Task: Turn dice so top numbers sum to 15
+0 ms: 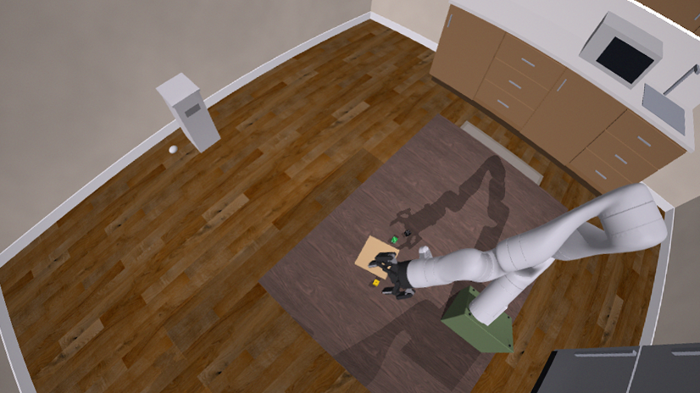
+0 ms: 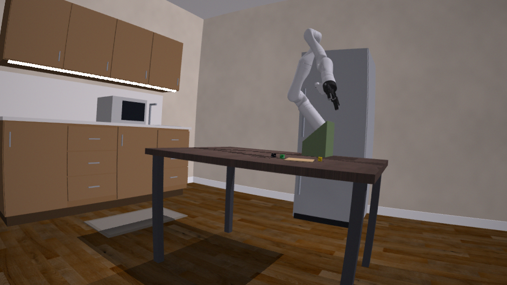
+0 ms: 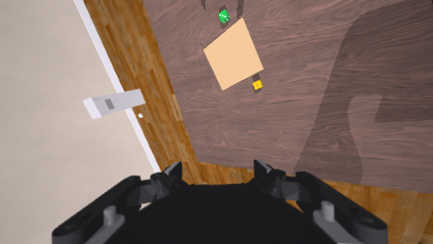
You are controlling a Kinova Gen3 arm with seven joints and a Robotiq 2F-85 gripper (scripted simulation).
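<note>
Now: the green die 8 cm ahead of my hand, 24 cm to the right of it and 29 cm below it. The rest, counted from my hand: black die (6 cm ahead, 31 cm to the right, 29 cm below); then yellow die (1 cm ahead, 5 cm to the right, 29 cm below); then tan mat (8 cm ahead, 14 cm to the right, 30 cm below).
</note>
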